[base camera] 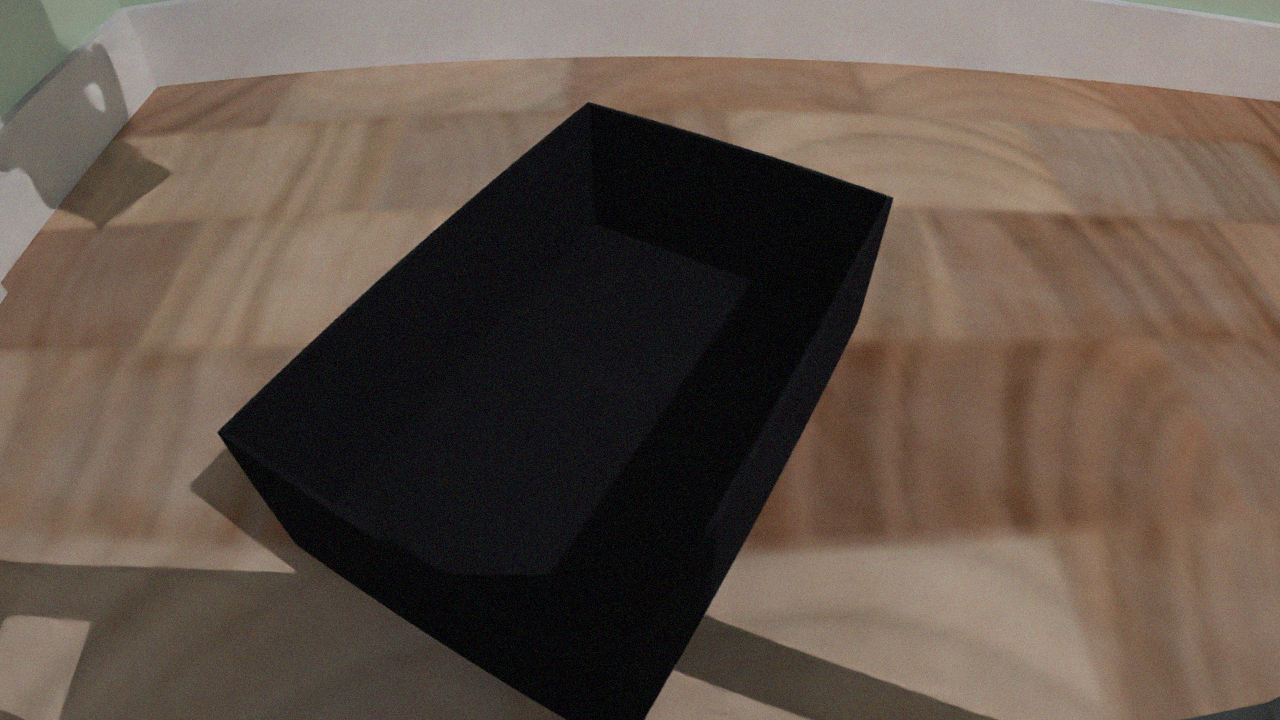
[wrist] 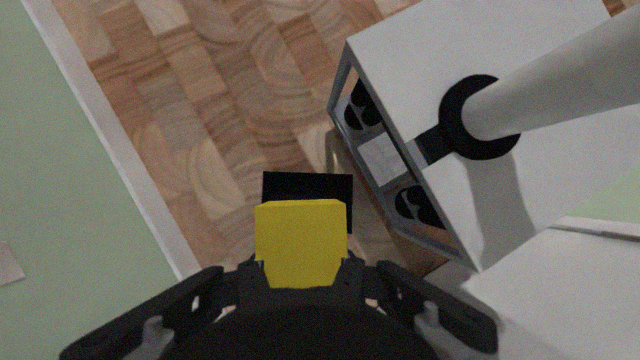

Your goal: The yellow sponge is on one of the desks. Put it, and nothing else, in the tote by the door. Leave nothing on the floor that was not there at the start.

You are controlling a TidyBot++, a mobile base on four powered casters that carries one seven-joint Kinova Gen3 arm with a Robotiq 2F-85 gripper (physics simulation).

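Frame: origin at the arm's base, x up, y left, z back, level; centimetres.
Seen in the pictures: gripper, fingertip midpoint: (wrist: 303, 255); arm's base, link origin: (wrist: 484, 116).
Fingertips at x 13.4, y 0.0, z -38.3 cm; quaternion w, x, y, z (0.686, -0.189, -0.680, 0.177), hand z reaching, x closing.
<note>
Offsets run from my fingertips to a thing's top centre.
The black tote {dx -43.0, dy -0.1, dz +1.8 cm} (base camera: 501, 358) (wrist: 307, 185) stands open-topped on the wooden floor close in front of the base, turned at an angle; its visible inside shows no object in the base camera view. My gripper (wrist: 303, 255) is shut on the yellow sponge {dx +3.8, dy +0.2, dz -0.1 cm} (wrist: 301, 240). The sponge stands out beyond the fingertips. In the wrist view it is above the floor and overlaps the tote, hiding most of it; the height between them is hard to tell. The gripper and sponge do not show in the base camera view.
The white mobile base (wrist: 415, 65) is right of the tote in the wrist view, with the arm (wrist: 550, 85) rising from it. A green wall (wrist: 55, 165) with a white baseboard (wrist: 107, 145) runs along the left. A baseboard (base camera: 626, 31) also lies behind the tote. Shadows cross the floor.
</note>
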